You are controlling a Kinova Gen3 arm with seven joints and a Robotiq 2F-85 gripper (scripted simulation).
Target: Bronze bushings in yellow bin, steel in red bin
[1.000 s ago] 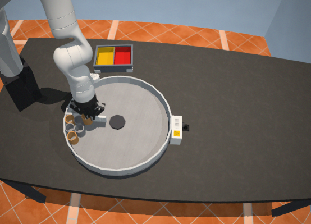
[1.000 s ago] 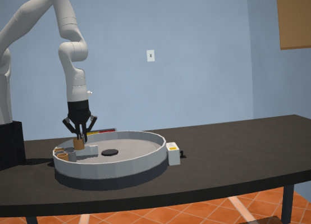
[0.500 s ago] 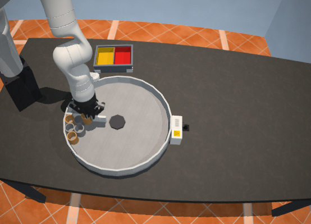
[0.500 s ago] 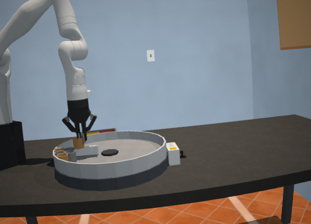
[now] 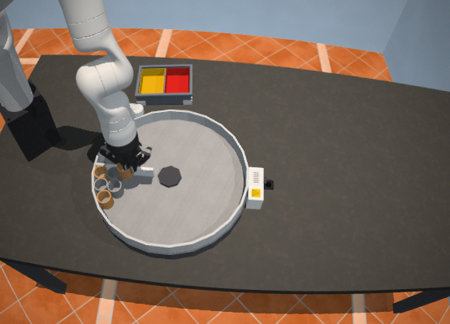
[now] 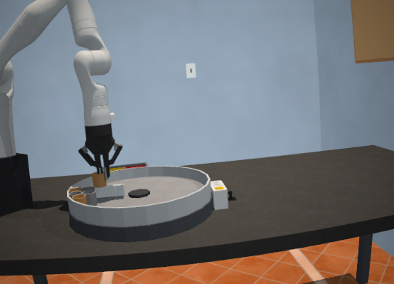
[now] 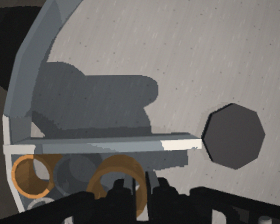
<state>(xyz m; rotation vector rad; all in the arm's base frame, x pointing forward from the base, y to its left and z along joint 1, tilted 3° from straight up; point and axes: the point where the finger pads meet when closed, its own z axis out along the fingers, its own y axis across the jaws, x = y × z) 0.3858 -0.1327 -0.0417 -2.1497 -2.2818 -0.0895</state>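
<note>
Now: the yellow bin 1 cm behind my hand, 40 cm to the left of it and 11 cm below it. The rest, counted from my hand: turntable (9 cm ahead, 3 cm to the left, 8 cm below).
</note>
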